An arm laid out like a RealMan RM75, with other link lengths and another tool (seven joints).
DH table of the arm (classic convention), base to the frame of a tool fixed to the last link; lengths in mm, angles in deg. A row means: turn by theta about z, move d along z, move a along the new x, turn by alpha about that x. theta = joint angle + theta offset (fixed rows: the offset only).
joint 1: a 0, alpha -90, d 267, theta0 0
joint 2: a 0, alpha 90, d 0, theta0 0
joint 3: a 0, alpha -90, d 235.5, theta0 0
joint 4: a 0, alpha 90, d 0, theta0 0
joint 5: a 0, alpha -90, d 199.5, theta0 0
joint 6: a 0, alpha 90, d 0, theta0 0
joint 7: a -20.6, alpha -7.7, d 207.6, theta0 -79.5
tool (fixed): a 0, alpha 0, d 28.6, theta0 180
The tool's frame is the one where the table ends.
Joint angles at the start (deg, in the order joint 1, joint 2, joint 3, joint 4, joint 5, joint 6, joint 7):
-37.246, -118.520, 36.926, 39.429, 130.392, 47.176, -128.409
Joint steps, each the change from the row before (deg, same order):
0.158, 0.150, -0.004, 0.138, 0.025, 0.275, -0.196
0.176, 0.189, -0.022, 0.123, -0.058, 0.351, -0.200
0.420, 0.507, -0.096, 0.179, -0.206, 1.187, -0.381
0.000, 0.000, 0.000, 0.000, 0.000, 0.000, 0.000
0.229, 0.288, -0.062, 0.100, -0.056, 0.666, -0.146
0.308, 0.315, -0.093, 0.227, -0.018, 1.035, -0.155
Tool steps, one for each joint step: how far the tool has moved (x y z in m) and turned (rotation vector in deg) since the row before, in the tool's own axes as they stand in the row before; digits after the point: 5 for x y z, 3 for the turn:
-0.00138, -0.00010, -0.00113, -0.062, -0.045, -0.129
-0.00143, -0.00024, -0.00131, -0.043, -0.002, -0.211
-0.00241, 0.00024, -0.00344, -0.271, 0.300, -0.564
0.00000, 0.00000, 0.00000, 0.000, 0.000, 0.000
-0.00142, 0.00025, -0.00198, -0.184, 0.160, -0.207
-0.00105, 0.00063, -0.00269, -0.307, 0.352, -0.205

